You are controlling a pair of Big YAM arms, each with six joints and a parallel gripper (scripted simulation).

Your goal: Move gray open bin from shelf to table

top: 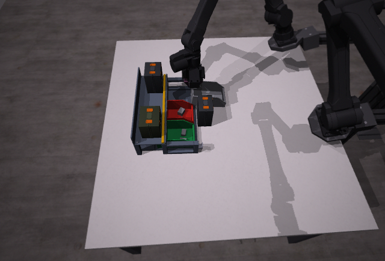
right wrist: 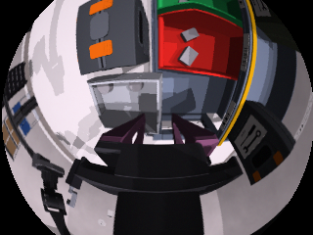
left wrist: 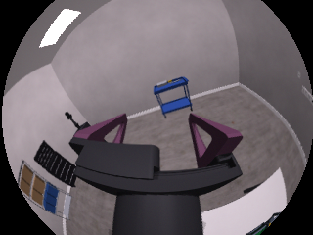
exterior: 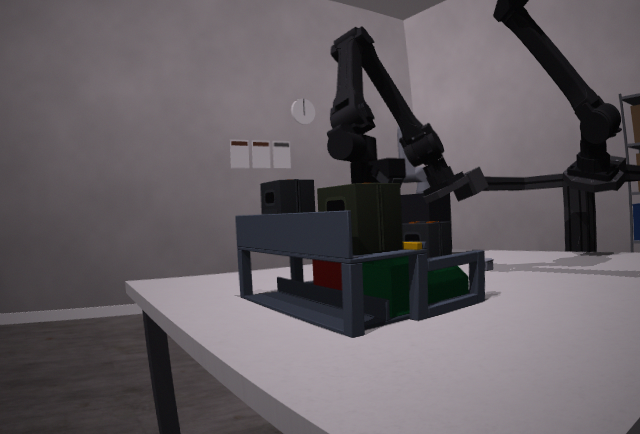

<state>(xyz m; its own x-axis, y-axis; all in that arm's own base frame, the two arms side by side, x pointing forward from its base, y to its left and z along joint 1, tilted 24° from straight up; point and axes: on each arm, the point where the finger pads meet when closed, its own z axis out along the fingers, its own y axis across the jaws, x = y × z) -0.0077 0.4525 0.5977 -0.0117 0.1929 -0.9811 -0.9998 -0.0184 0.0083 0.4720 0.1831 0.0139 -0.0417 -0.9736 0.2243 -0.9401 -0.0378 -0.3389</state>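
My right hand is 8 cm past the gray bin, 1 cm to the right of it and 7 cm above it. The rest, counted from my right hand: green bin (11 cm ahead, 21 cm to the left, 7 cm below); red bin (10 cm ahead, 10 cm to the left, 7 cm below); shelf (13 cm ahead, 9 cm to the left, 5 cm below).
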